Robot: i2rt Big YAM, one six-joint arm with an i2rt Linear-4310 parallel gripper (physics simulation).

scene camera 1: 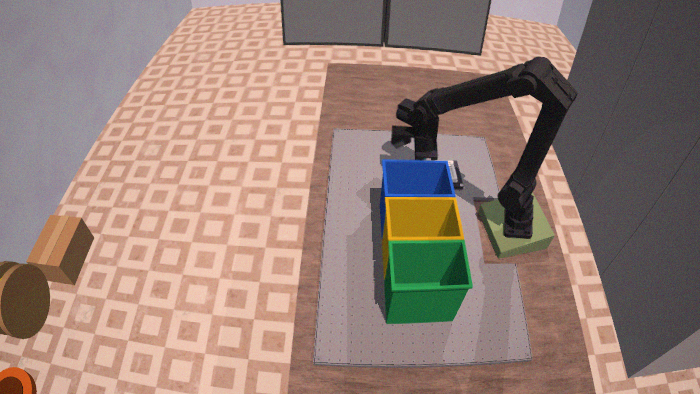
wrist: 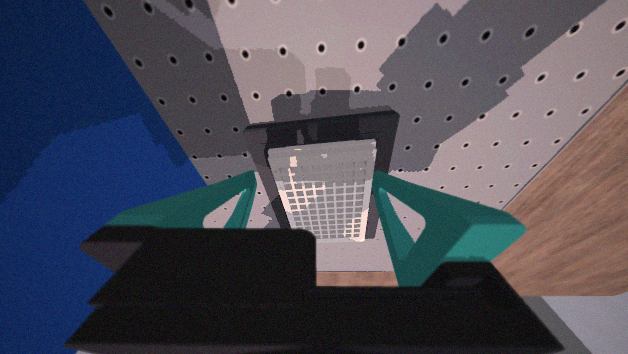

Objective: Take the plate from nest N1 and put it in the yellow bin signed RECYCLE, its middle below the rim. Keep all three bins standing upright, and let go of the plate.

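Frame: origin at the arm's base, x back, y right, z up, level; millimetres.
Seen in the pictures: gripper, fingertip midpoint: (wrist: 314, 177); arm's base, link origin: (scene camera 1: 518, 221).
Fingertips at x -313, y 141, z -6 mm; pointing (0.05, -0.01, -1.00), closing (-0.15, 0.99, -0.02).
Pixels of each thing's top centre, then the offset from my fingertips to it. Level surfaces: height alone.
- white gridded plate, top centre: (wrist: 326, 208) (scene camera 1: 436, 169) dx +41, dy +18, dz -4 mm
- blue bin, top centre: (scene camera 1: 418, 177) dx -10, dy -191, dz +149 mm
- yellow bin, top centre: (scene camera 1: 424, 217) dx +23, dy -319, dz +149 mm
- green bin, top centre: (scene camera 1: 430, 263) dx +56, dy -448, dz +149 mm
- grey perforated board, surface height: dz -30 mm
- wooden surface, surface height: dz -43 mm
The white gridded plate (scene camera 1: 452, 171) (wrist: 327, 195) sits in its dark nest (scene camera 1: 459, 179) (wrist: 388, 132), beside the blue bin (scene camera 1: 417, 179) (wrist: 65, 165). The nest's label cannot be read. My gripper (wrist: 314, 177) is open and empty; its green fingertips appear on either side of the plate in the wrist view, and their height above it is hard to tell. In the scene view the fingers are mostly hidden behind the blue bin. The yellow bin (scene camera 1: 422, 219) stands upright between the blue bin and the green bin (scene camera 1: 425, 305), both upright. Its sign does not show.
The three bins stand close together in a row on the grey perforated board (scene camera 1: 350, 300) (wrist: 340, 20). The arm's green base block (scene camera 1: 537, 212) is to their right. The wooden surface (scene camera 1: 560, 320) (wrist: 580, 210) surrounds the board. A cardboard box (scene camera 1: 57, 245) is at the far left.
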